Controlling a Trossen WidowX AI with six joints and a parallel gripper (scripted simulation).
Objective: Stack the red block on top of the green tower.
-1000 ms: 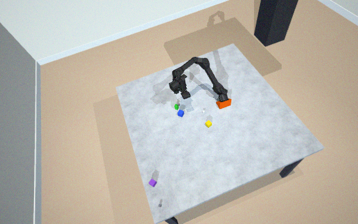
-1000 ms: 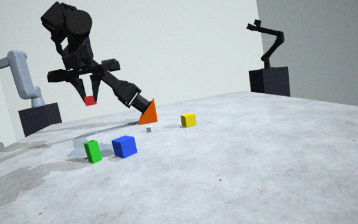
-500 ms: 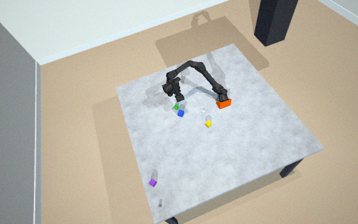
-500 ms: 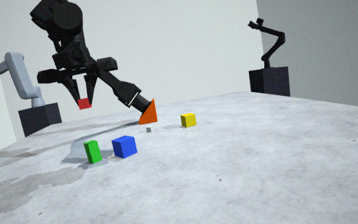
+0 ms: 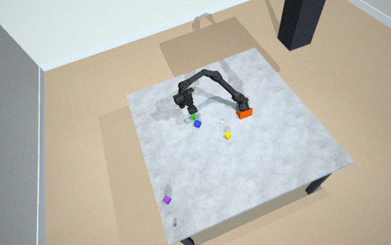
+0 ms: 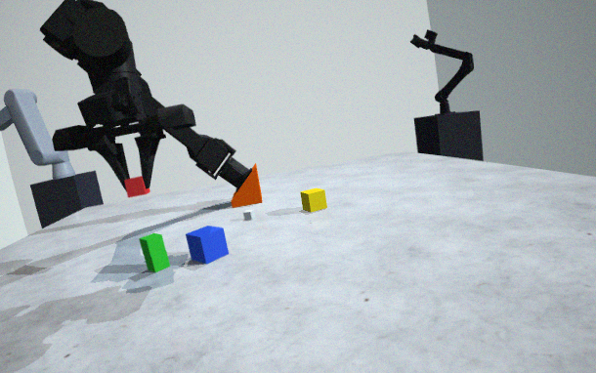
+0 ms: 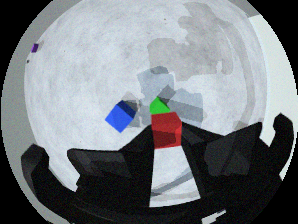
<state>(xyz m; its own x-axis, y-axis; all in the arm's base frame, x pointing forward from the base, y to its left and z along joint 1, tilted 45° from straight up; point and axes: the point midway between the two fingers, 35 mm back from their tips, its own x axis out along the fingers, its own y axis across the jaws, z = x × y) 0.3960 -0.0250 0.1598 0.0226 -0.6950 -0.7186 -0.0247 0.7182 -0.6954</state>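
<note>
Now: gripper tip 2 cm past the blue cube, 8 cm to the right of it and 10 cm above it. Round my gripper tip: red block: 1 cm above; tiny white block: 20 cm behind, 14 cm to the left, 11 cm below; yellow cube: 19 cm behind, 27 cm to the left, 10 cm below.
</note>
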